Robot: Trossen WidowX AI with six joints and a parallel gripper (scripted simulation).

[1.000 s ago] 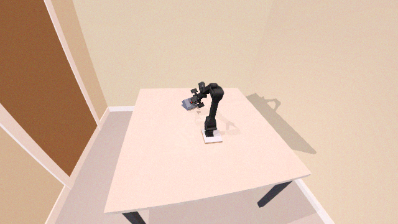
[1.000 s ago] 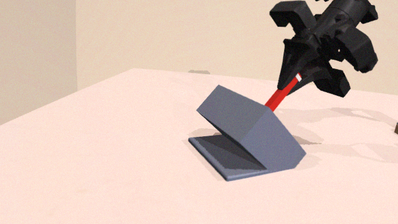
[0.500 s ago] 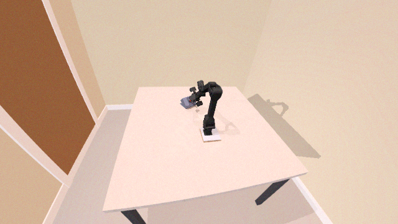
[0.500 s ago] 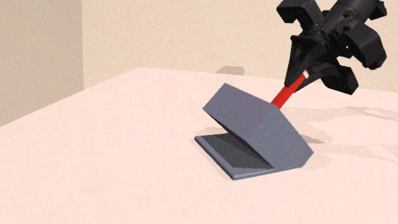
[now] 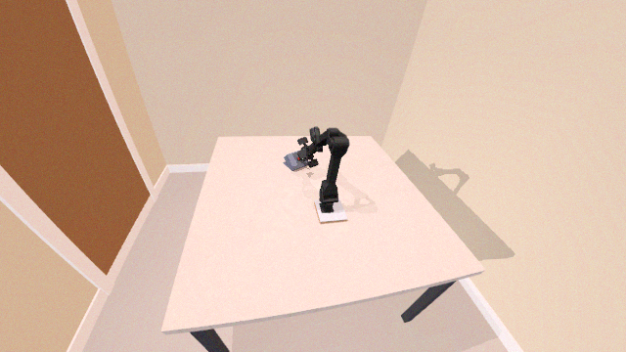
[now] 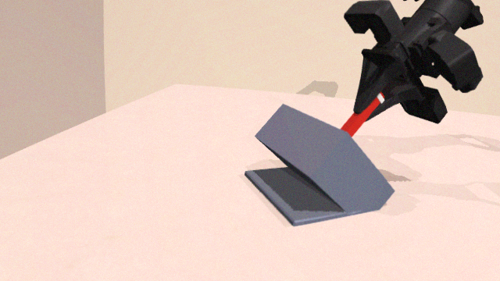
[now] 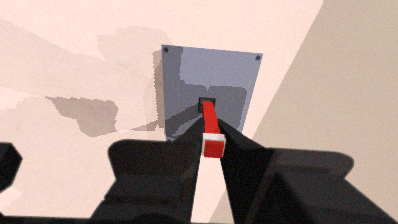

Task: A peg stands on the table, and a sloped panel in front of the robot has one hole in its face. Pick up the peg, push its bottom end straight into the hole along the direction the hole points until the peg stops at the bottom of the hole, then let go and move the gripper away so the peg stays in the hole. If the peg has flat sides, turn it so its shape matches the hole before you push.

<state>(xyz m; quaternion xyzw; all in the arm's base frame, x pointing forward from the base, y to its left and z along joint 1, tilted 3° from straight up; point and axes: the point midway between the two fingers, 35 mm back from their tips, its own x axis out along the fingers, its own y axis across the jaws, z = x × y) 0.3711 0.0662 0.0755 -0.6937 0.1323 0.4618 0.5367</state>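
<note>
Right now the sloped grey-blue panel is 5 cm below my gripper tip, 4 cm ahead of it and 2 cm to the left of it. From my gripper tip the other things lie so: red peg: 1 cm behind, 1 cm above; thin grey base plate: 9 cm below, 6 cm ahead, 3 cm to the left.
</note>
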